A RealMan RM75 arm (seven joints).
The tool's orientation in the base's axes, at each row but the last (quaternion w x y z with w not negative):
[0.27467 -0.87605 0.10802 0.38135]
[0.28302 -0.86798 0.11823 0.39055]
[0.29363 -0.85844 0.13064 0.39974]
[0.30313 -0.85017 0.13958 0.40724]
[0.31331 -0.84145 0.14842 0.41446]
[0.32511 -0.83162 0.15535 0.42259]
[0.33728 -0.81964 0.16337 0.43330]
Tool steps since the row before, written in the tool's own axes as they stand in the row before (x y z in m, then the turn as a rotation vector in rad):
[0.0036 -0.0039 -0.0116 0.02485 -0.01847 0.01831]
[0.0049 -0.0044 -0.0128 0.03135 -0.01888 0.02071]
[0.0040 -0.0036 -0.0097 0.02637 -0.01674 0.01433]
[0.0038 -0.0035 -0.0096 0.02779 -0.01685 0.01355]
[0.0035 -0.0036 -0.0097 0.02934 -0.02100 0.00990]
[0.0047 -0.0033 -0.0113 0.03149 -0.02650 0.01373]
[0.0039 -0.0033 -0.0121 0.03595 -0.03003 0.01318]
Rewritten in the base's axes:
[0.0111 -0.0032 0.0054 0.01326 0.02607 -0.02093]
[0.0130 -0.0038 0.0050 0.01630 0.02791 -0.02689]
[0.0102 -0.0030 0.0033 0.01599 0.02228 -0.02071]
[0.0099 -0.0033 0.0031 0.01741 0.02189 -0.02139]
[0.0098 -0.0035 0.0032 0.02268 0.02268 -0.01926]
[0.0114 -0.0051 0.0024 0.02459 0.02936 -0.02039]
[0.0113 -0.0059 0.0030 0.02944 0.03163 -0.02238]

